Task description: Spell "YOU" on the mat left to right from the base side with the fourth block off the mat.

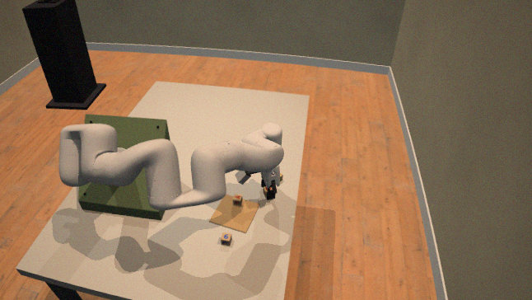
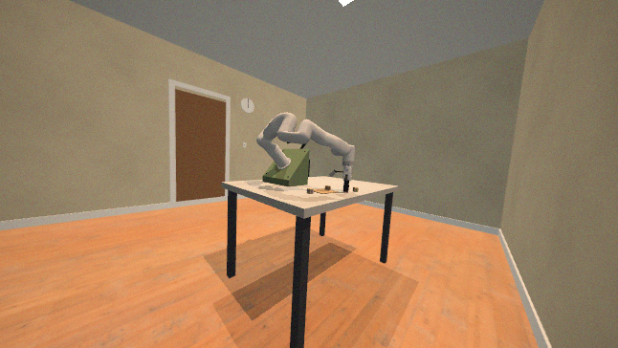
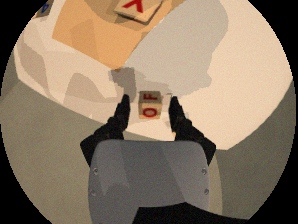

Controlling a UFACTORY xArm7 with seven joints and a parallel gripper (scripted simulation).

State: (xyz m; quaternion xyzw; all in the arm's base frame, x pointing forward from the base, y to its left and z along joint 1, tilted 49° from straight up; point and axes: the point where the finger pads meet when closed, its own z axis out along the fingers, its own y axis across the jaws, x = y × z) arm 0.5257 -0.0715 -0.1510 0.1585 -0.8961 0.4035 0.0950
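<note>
Now: hand 10 mm above the red block. Also, from my hand: tan mat (110 mm behind, 100 mm to the right, 20 mm below).
</note>
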